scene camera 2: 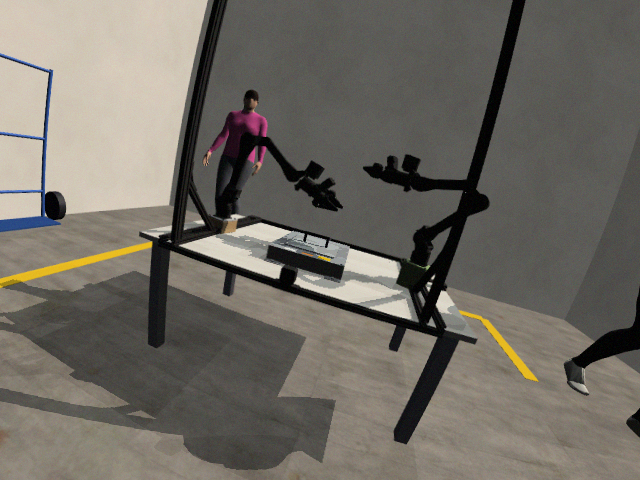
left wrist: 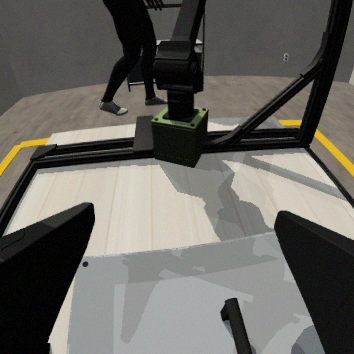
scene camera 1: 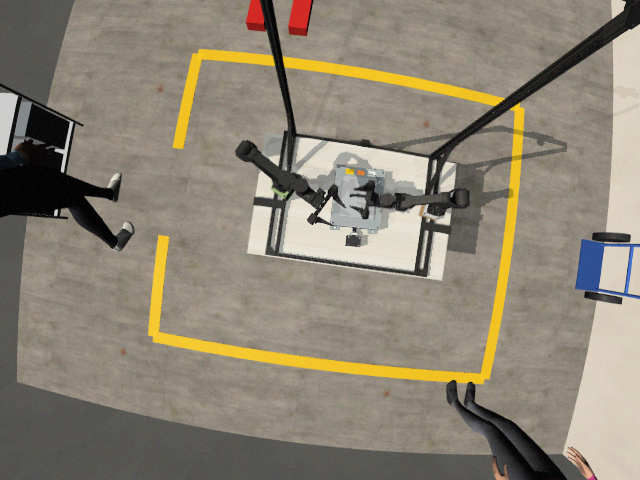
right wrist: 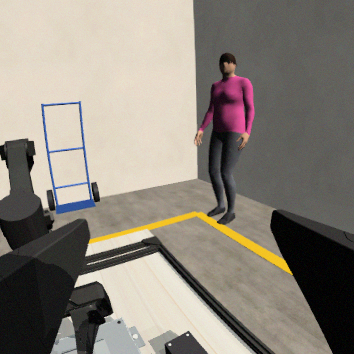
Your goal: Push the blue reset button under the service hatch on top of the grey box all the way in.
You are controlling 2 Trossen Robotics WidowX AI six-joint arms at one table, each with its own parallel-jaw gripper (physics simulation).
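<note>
The grey box (scene camera 1: 356, 223) (scene camera 2: 305, 263) (left wrist: 92, 310) (right wrist: 117, 336) sits mid-table. Its service hatch (left wrist: 165, 305) looks flat on top, with a black bar handle (left wrist: 240, 332) standing up from it. The blue reset button does not show in any view; the hatch area is partly hidden by the grippers in scene camera 1. My left gripper (scene camera 1: 359, 199) (scene camera 2: 339, 206) (left wrist: 187, 216) is open and empty, tilted down above the box, with the handle low between its fingers in the left wrist view. My right gripper (scene camera 1: 339, 215) (scene camera 2: 364, 168) (right wrist: 180, 224) is open and empty, higher above the box's side.
A small black block (scene camera 1: 353, 239) (right wrist: 186, 345) stands beside the box. Another black block (scene camera 1: 365, 142) (scene camera 2: 287, 274) is on the table frame's edge. Dark posts rise from the frame. The green base (scene camera 2: 412, 273) (left wrist: 179, 137) carries the right arm. Two people stand beyond the table.
</note>
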